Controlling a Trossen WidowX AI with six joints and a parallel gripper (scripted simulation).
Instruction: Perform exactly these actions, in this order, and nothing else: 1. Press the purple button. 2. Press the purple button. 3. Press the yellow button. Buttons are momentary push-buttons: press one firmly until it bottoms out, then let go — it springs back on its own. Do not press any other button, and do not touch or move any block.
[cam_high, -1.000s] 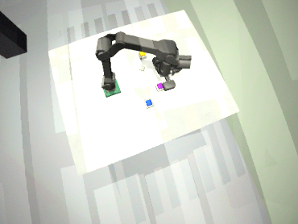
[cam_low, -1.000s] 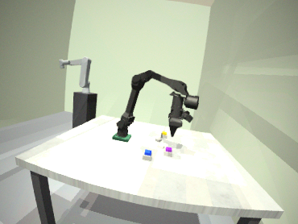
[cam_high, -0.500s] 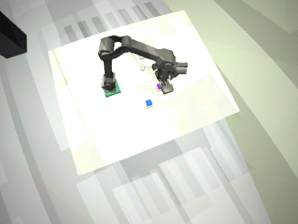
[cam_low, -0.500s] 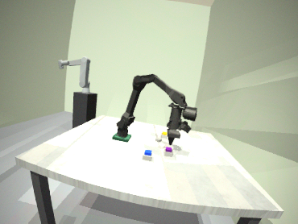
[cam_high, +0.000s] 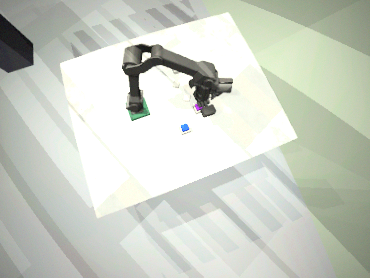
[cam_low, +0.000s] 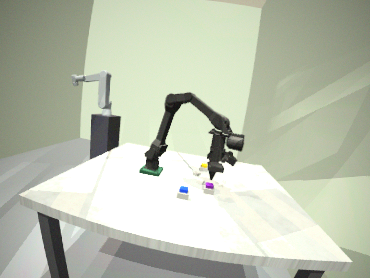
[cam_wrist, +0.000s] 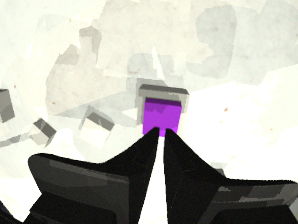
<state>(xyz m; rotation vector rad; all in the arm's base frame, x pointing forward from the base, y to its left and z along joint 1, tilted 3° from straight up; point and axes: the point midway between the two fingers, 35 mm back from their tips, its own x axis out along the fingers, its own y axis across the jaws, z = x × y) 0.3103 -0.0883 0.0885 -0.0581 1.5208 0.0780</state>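
Right now the purple button is 30 mm below my gripper tip. The rest, counted from my gripper tip: blue button 100 mm behind, 90 mm to the right, 30 mm below; then yellow button 50 mm behind, 260 mm to the left, 30 mm below; then grey block 80 mm behind, 160 mm to the left, 50 mm below.
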